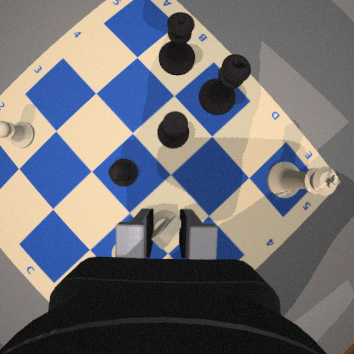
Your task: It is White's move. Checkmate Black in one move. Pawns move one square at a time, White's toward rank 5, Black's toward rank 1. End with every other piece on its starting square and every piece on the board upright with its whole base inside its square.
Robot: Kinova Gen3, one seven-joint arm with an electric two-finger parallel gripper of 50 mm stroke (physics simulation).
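Places are measured from the arm's base along level axes (x right, y up, z back), in millimetres.
Pixels of known places: gripper, fingertip midpoint: [165,225].
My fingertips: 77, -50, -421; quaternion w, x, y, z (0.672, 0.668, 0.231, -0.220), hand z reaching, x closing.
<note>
For each thing: its top centre in the pictures, then the offset to it from my fingertips, as dx, dy, dz. "pt": a spot on its surface instead.
- white piece, top centre: [165,237] +0, +30, +1
- chessboard, top centre: [130,172] -39, -12, -11
- white pawn, surface spot: [22,135] pt -112, -4, +15
- tall white piece with a crown-like top, top centre: [335,181] +47, +51, -74
- tall black piece with a notched top, top centre: [240,60] -27, +51, -89
- short black piece, top centre: [174,123] -34, +21, -50
- small round-headed black piece, top centre: [115,171] -43, +19, -9
My gripper [165,225] is shut on a white piece [164,231] with a slanted slot in its top, like a bishop. It appears over the board around D3; its base and height are hidden. On the chessboard [115,56], a white pawn [22,135] stands on A2 and a tall white piece with a crown-like top [284,179] on E5. A black piece [177,58] stands on B5, a tall black piece with a notched top [217,96] on C5, a short black piece [173,131] on C4, and a small round-headed black piece [123,172] on C3.
A sliver of something pale shows beside the left finger, around D2, mostly hidden. The gripper body covers the board's lower part. The E5 piece stands near the board's right corner. The black pieces on B5 and C5 stand close together. Grey surface surrounds the board.
</note>
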